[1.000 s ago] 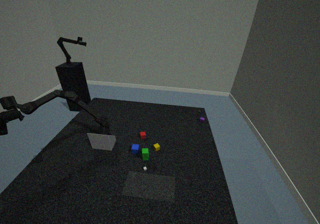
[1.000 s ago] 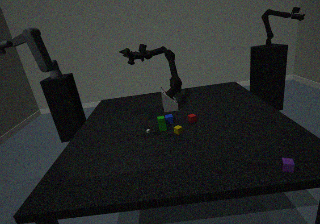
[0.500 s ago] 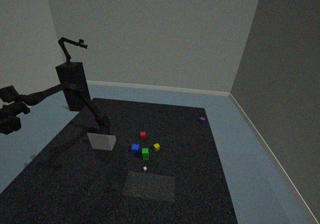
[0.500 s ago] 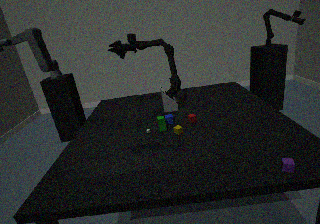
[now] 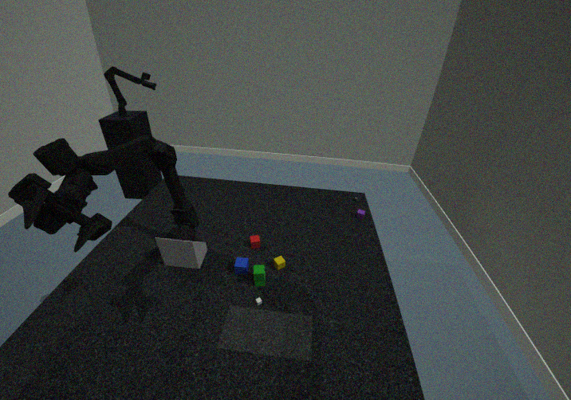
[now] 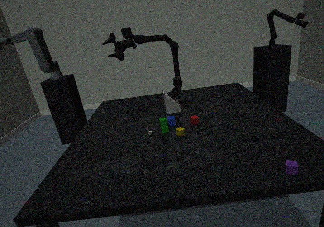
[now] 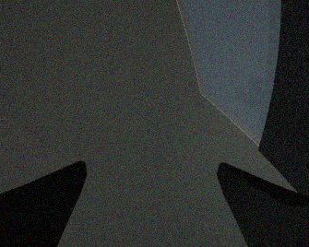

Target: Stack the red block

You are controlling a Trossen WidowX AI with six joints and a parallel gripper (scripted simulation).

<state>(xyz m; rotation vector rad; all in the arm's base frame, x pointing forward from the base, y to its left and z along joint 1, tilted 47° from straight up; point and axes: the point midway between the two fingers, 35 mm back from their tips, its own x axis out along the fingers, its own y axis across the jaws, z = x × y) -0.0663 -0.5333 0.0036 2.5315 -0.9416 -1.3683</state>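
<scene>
Now: gripper tip 310 mm short of the red block, 490 mm to the right of it and 470 mm above it. From my gripper tip the other things lie so: blue block 270 mm ahead, 350 mm to the left, 470 mm below; then small white cube 350 mm ahead, 210 mm to the left, 480 mm below; then yellow block 420 mm ahead, 380 mm to the left, 470 mm below.
</scene>
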